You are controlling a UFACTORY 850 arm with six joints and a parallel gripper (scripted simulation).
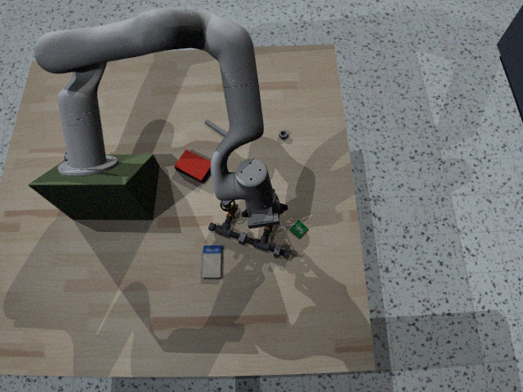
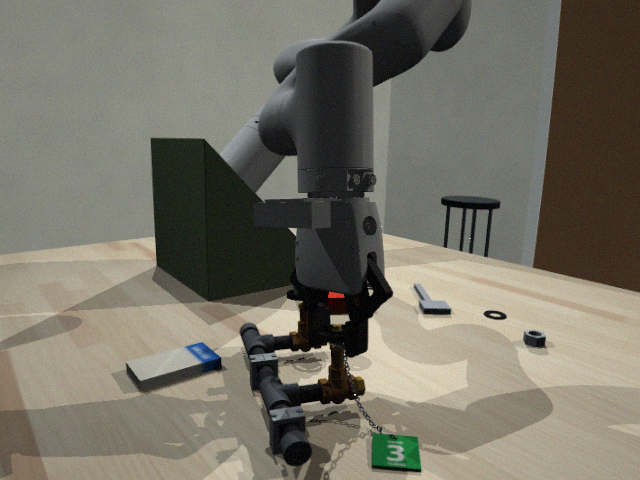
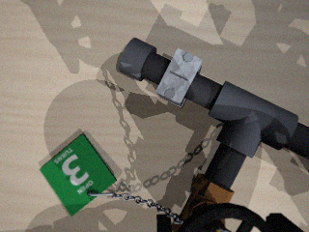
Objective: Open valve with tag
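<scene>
Right now the green tag is 100 mm ahead of my hand and 90 mm below it. Round my hand: red block 280 mm behind, 220 mm to the left, 80 mm below; grey-and-blue block 180 mm behind, 130 mm to the right, 80 mm below; grey bar tool 370 mm to the left, 180 mm behind, 80 mm below.
</scene>
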